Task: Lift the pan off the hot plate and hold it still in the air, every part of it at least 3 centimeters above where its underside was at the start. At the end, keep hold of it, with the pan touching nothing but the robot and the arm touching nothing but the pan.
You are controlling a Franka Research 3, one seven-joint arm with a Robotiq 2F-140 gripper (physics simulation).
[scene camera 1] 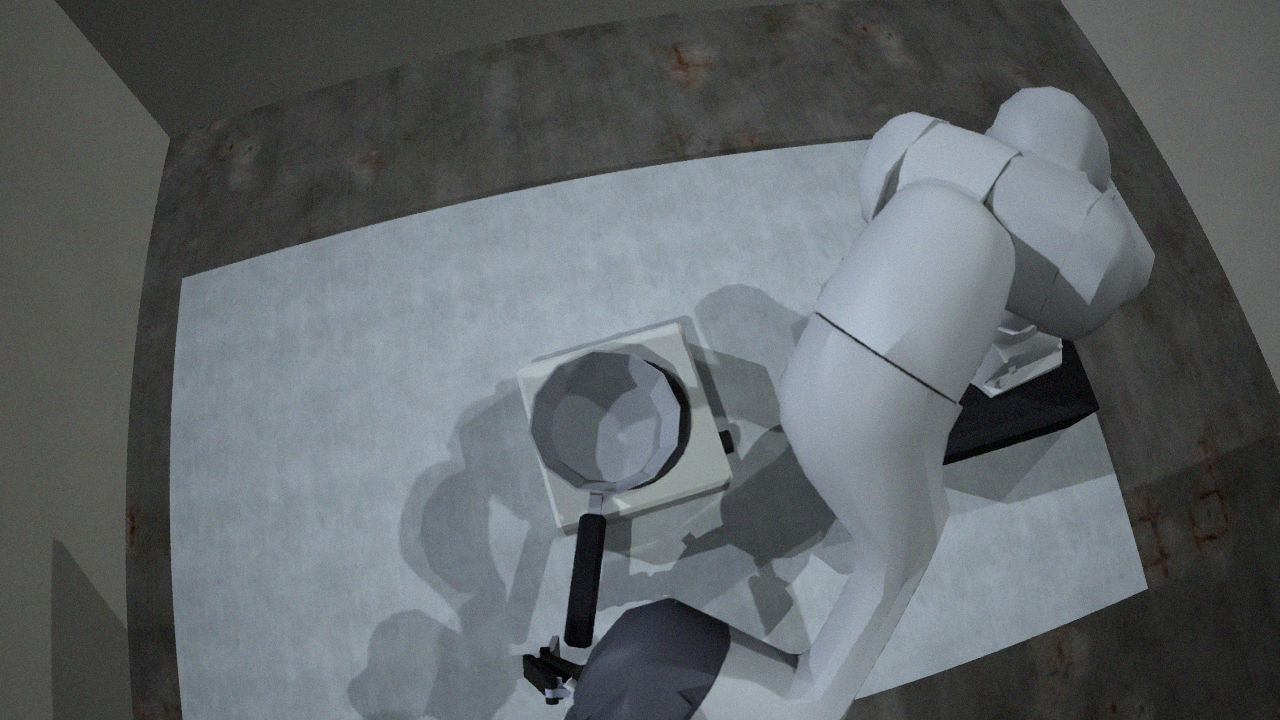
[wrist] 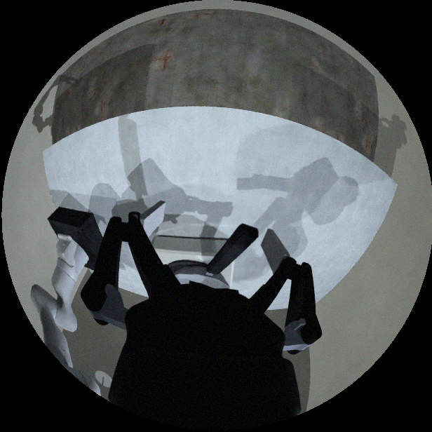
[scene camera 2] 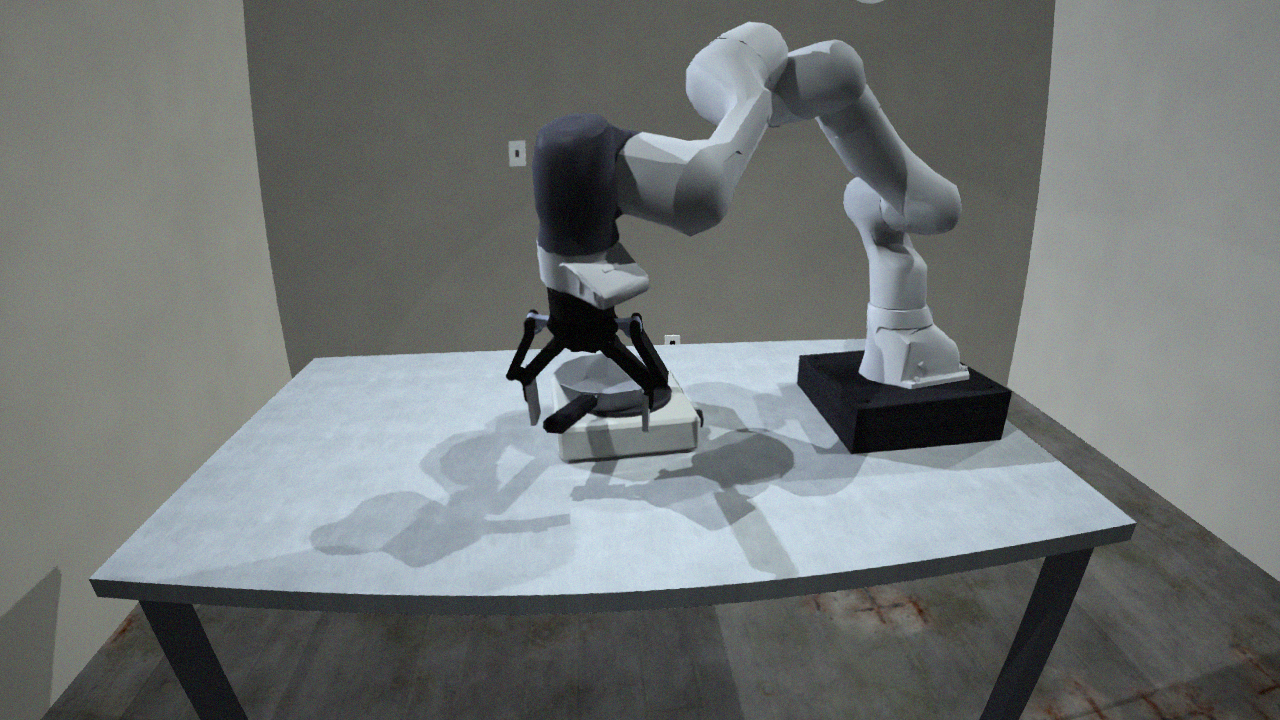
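The grey pan sits upright on the cream hot plate. Its black handle sticks out past the hot plate's edge. My gripper is wide open and points down, with nothing held. In the scene camera 2 and wrist views the handle shows between the two spread fingers, apart from both. How far the fingertips are from the handle in height is hard to tell. In the scene camera 1 view the arm hides most of the gripper, and one finger shows near the handle's end.
The hot plate's dark knob is on the side facing the robot's base. The black base block stands on the table at the right in both scene views. Arm shadows fall around the hot plate.
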